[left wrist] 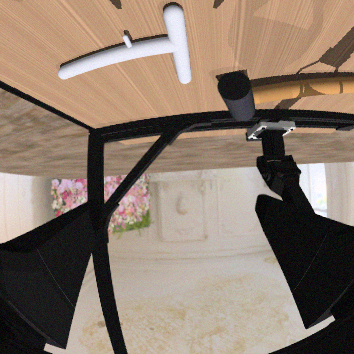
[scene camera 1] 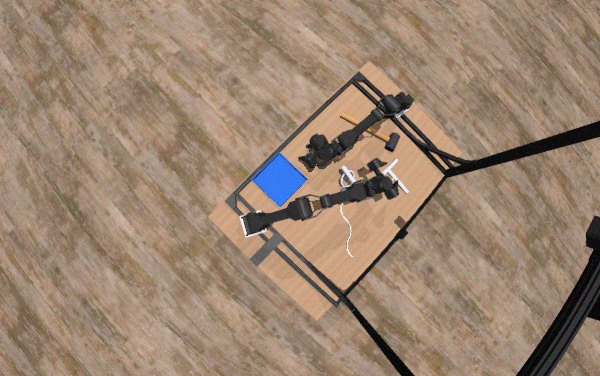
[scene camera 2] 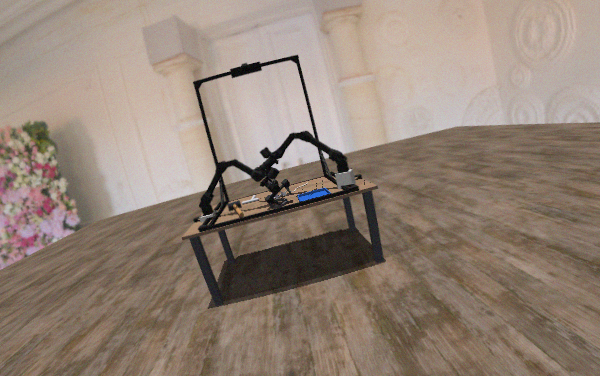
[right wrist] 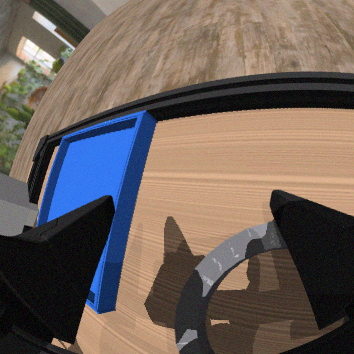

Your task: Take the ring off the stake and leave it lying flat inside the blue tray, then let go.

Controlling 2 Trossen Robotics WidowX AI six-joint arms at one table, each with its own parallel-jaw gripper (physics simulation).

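Where they show: left gripper, between the fingertips: (left wrist: pixel 180 205) (scene camera 1: pixel 392 171); right gripper, between the fingertips: (scene camera 1: pixel 302 152) (scene camera 2: pixel 286 199) (right wrist: pixel 193 201); left arm's base, origin of its link: (scene camera 1: pixel 253 223) (scene camera 2: pixel 343 171); right arm's base, origin of its link: (left wrist: pixel 270 133) (scene camera 2: pixel 208 213).
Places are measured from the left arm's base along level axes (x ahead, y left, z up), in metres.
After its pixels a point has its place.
Observation:
I cannot make out the stake. My right gripper (scene camera 1: pixel 307 160) @[x 0.320, y 0.262, z -0.066 m] (right wrist: pixel 193 201) @[x 0.320, y 0.262, z -0.066 m] is open and hangs close over the ring, with a finger on each side of its near arc. The blue tray (scene camera 1: pixel 280 179) @[x 0.180, y 0.168, z -0.095 m] (scene camera 2: pixel 313 195) @[x 0.189, y 0.142, z -0.095 m] (right wrist: pixel 88 168) @[x 0.162, y 0.209, z -0.095 m] is empty and lies just beyond, against the table's black frame rail (right wrist: pixel 246 91) @[x 0.298, y 0.347, z -0.081 m]. My left gripper (scene camera 1: pixel 386 178) @[x 0.667, y 0.034, z 0.079 m] (left wrist: pixel 180 205) @[x 0.667, y 0.034, z 0.079 m] is open and empty, held above the table's far side.
A white T-shaped piece (scene camera 1: pixel 398 178) @[x 0.753, y 0.000, z -0.081 m] (left wrist: pixel 140 50) @[x 0.733, y 0.019, z -0.083 m] lies by the left gripper. A hammer (scene camera 1: pixel 351 119) @[x 0.615, y 0.359, z -0.072 m] (left wrist: pixel 237 93) @[x 0.758, y 0.158, z -0.061 m] lies under the right arm. A white loop with a peg (scene camera 1: pixel 345 180) @[x 0.483, y 0.074, z -0.073 m] and a white rope (scene camera 1: pixel 347 231) @[x 0.433, y -0.178, z -0.097 m] lie mid-table.

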